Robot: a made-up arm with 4 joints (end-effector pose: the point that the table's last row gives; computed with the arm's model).
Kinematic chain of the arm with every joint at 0, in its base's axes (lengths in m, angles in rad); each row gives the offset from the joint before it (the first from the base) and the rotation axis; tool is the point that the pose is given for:
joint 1: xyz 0 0 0.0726 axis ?
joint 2: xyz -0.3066 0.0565 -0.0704 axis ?
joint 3: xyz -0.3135 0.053 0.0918 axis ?
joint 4: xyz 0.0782 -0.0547 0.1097 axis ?
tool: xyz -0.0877 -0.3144 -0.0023
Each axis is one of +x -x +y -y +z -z.
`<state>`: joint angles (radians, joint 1 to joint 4).
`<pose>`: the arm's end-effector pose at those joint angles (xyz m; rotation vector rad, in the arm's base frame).
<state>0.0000 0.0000 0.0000 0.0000</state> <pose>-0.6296 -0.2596 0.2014 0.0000 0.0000 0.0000</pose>
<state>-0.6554 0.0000 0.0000 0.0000</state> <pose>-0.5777 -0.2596 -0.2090 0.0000 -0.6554 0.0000</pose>
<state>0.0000 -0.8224 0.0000 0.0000</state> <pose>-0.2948 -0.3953 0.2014 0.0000 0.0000 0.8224</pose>
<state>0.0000 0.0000 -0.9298 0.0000</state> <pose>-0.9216 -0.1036 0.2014 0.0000 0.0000 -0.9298</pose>
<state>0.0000 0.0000 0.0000 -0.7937</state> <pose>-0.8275 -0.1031 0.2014 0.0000 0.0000 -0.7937</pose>
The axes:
joint 1: +y
joint 2: -z
joint 3: +z
joint 4: +z

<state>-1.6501 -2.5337 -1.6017 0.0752</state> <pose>-0.1466 -0.3780 0.2916 -0.8237 -1.4950 0.7609</pose>
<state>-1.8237 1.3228 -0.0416 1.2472</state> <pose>-0.0012 -0.0163 -0.4375 0.1069 -1.8213 -0.0827</pose>
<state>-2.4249 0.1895 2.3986 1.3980</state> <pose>0.4205 0.5833 -0.4646 2.7240 -0.6457 -1.0202</pose>
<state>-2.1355 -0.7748 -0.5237 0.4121</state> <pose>0.0806 -0.4602 -0.2953 -0.7034 -2.0429 0.3871</pose>
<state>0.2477 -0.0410 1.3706 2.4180</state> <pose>-0.6349 0.4637 0.3660 -0.3035 0.1087 -2.4378</pose>
